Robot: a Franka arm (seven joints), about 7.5 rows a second.
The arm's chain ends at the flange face. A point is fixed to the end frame.
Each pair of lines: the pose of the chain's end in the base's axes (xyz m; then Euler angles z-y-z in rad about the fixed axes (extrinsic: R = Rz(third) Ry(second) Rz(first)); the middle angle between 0 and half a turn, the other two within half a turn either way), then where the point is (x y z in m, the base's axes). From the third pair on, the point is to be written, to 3 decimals.
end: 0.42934 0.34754 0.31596 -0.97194 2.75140 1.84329
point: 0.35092 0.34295 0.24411
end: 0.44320 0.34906 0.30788 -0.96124 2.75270 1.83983
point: 0.36446 0.34535 0.23632
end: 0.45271 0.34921 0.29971 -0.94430 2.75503 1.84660
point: 0.374 0.346 0.229
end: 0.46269 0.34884 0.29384 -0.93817 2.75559 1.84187
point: 0.383 0.346 0.223
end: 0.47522 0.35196 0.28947 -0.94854 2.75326 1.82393
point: 0.396 0.350 0.218
